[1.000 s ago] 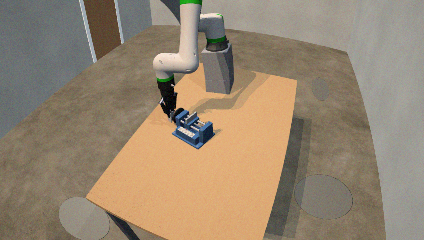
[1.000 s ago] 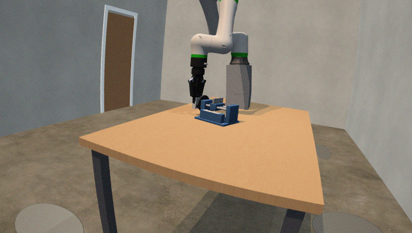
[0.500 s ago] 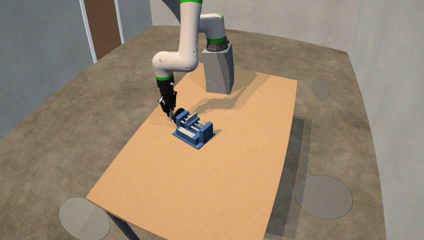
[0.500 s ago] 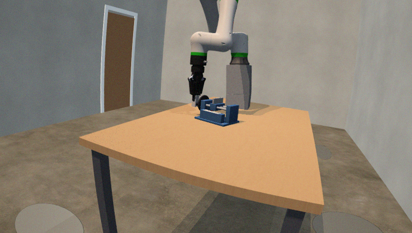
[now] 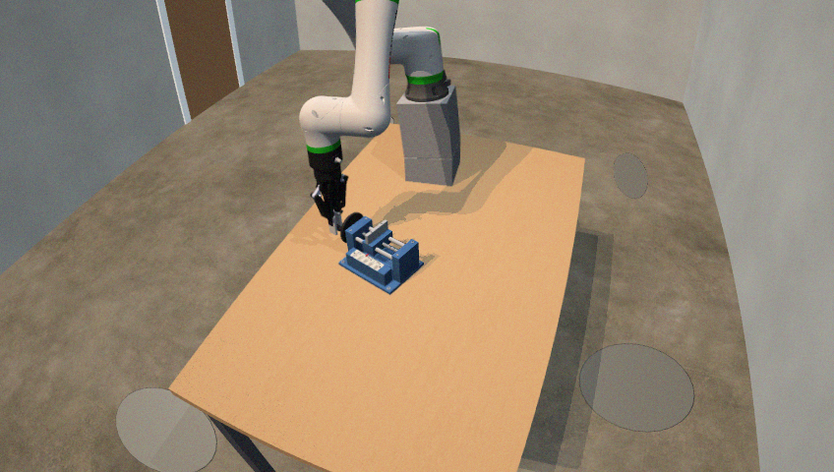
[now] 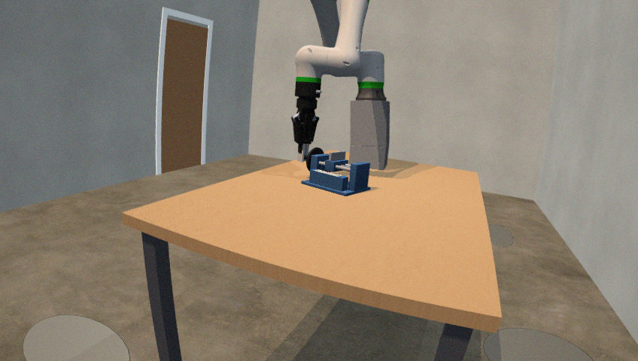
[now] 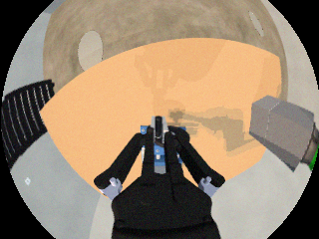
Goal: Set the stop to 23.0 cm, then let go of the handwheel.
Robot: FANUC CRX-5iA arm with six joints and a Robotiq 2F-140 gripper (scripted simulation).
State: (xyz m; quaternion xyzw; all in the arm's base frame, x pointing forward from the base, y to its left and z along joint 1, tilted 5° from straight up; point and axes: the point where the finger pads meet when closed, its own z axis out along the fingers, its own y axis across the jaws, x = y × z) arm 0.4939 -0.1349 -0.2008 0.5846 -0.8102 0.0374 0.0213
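My gripper is now 2 cm to the right of the black handwheel and 2 cm above it. The rest, counted from my hand: grey stop plate 13 cm to the left, 2 cm ahead, 1 cm below.
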